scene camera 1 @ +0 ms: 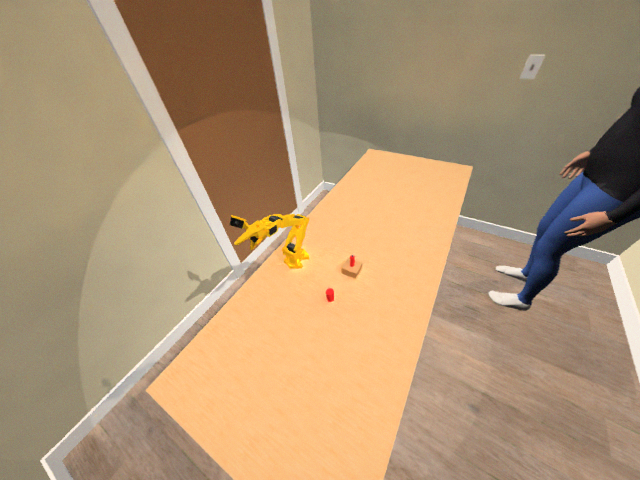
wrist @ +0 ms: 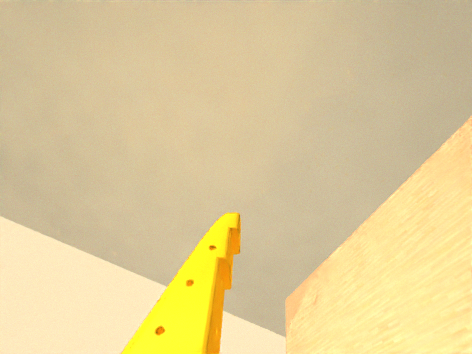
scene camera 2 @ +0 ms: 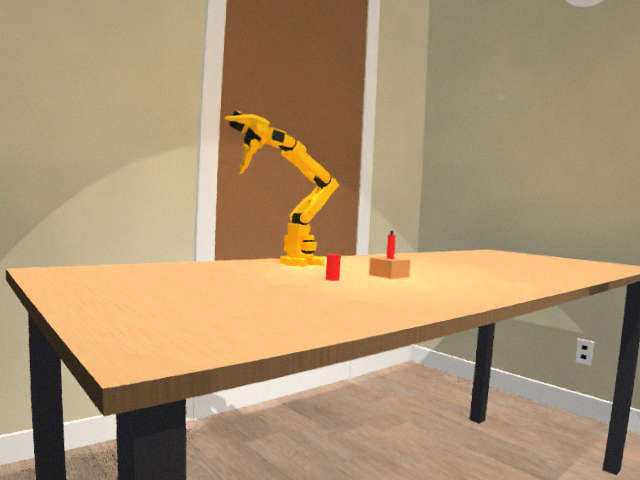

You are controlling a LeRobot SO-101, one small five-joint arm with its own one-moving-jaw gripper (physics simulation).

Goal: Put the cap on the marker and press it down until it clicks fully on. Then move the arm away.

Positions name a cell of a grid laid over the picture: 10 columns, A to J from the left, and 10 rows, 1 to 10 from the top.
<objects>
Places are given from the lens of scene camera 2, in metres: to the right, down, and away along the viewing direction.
brown block (scene camera 2: G6): 0.16, 0.06, 1.00
</objects>
